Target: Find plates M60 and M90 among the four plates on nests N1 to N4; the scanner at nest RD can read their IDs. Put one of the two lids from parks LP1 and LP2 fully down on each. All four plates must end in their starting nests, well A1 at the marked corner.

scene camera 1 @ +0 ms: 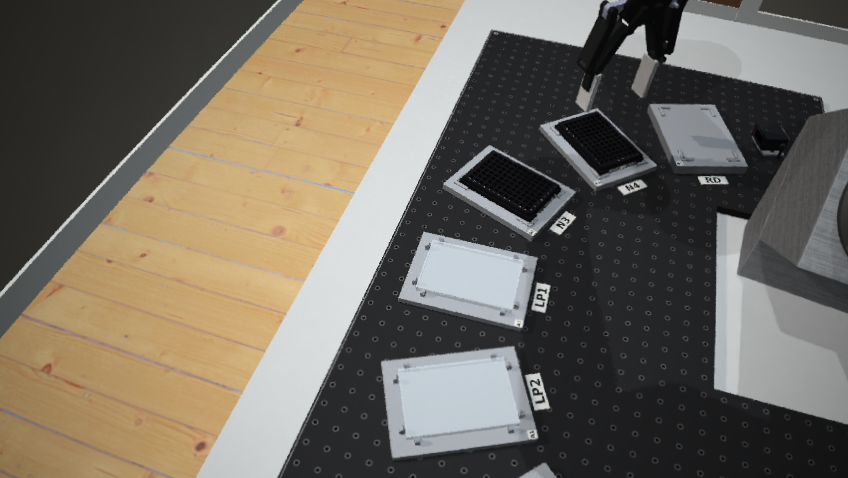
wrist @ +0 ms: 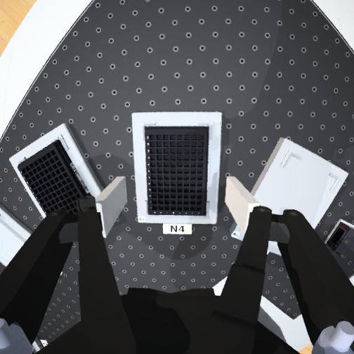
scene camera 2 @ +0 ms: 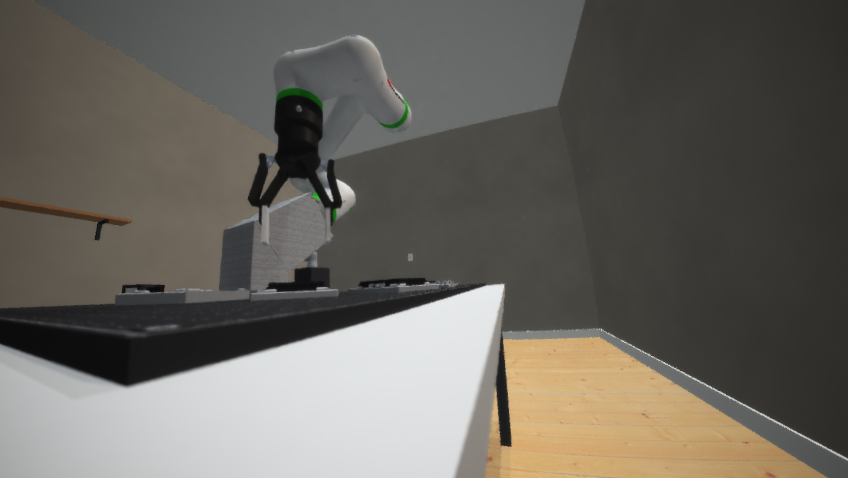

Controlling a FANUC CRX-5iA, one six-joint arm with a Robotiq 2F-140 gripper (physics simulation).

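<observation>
My gripper is open and empty, above nest N4 with its fingertips well clear of the plate. A black plate without a lid sits flat in nest N4. A second black plate without a lid sits in nest N3. Scanner nest RD holds no plate. Clear lids lie on parks LP1 and LP2, the LP1 lid and the LP2 lid. Nests N1 and N2 cannot be made out.
The small black scanner box stands beside nest RD. The grey robot pedestal stands farther in on the table. A pale corner of another holder shows below LP2 at the bottom edge of scene camera 1.
</observation>
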